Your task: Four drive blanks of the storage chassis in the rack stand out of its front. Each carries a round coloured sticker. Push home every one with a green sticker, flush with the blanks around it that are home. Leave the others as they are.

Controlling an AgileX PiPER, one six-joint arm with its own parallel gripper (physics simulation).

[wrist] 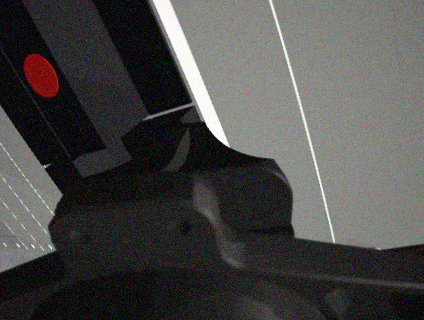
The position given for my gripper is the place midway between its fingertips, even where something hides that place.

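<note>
There's my gripper (193, 142), and I can see a grey panel (326, 96) as well.
</note>
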